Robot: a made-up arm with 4 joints.
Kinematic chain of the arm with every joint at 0, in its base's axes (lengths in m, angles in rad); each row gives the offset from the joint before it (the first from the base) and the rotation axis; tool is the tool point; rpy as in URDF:
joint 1: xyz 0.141 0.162 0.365 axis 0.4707 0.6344 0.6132
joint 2: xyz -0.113 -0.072 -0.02 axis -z
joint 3: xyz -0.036 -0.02 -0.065 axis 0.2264 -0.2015 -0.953
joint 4: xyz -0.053 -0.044 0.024 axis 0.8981 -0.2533 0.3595
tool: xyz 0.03 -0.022 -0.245 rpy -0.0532 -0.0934 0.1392
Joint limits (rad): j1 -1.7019..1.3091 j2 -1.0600..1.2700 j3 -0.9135..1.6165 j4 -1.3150..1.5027
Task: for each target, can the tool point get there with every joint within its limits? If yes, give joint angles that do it. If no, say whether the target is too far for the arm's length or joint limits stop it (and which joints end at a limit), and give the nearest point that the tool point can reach.
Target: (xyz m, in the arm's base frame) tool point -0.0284 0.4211 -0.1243
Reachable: no: too far | nearest point -0.0026 0.3194 -0.0155 | short by 0.151 m
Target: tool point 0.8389 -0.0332 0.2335
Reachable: no: too far | nearest point 0.4069 0.0462 0.2144 | short by 0.440 m
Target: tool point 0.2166 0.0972 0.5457
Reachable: no: joint limits stop it (at a limit: joint 1, joint 2, joint 4) | nearest point 0.1732 0.0578 0.3881 | short by 0.168 m
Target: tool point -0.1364 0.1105 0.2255
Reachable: yes | joints 1.0257 0.3768 -0.2363 0.6093
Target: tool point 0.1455 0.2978 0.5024
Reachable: no: joint limits stop it (at a limit: joint 3, joint 4) | nearest point 0.0819 0.1890 0.3962 | short by 0.165 m
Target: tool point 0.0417 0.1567 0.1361
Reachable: yes | joints 0.4674 0.9868 0.3678 0.7438
